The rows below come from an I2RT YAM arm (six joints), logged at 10 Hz.
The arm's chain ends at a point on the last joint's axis. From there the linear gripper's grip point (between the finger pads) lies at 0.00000 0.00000 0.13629 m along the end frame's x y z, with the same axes.
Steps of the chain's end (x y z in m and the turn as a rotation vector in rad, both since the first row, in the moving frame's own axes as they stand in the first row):
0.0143 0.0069 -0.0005 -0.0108 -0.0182 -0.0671
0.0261 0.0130 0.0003 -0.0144 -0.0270 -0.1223
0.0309 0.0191 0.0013 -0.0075 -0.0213 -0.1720
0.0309 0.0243 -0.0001 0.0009 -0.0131 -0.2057
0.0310 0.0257 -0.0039 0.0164 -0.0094 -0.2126
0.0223 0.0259 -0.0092 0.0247 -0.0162 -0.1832
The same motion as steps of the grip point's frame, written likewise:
0.0119 0.0085 -0.0005 -0.0108 -0.0182 -0.0671
0.0225 0.0152 0.0002 -0.0144 -0.0270 -0.1223
0.0281 0.0204 0.0013 -0.0075 -0.0213 -0.1720
0.0291 0.0244 -0.0001 0.0009 -0.0131 -0.2057
0.0295 0.0236 -0.0039 0.0164 -0.0094 -0.2126
0.0198 0.0228 -0.0093 0.0247 -0.0162 -0.1832

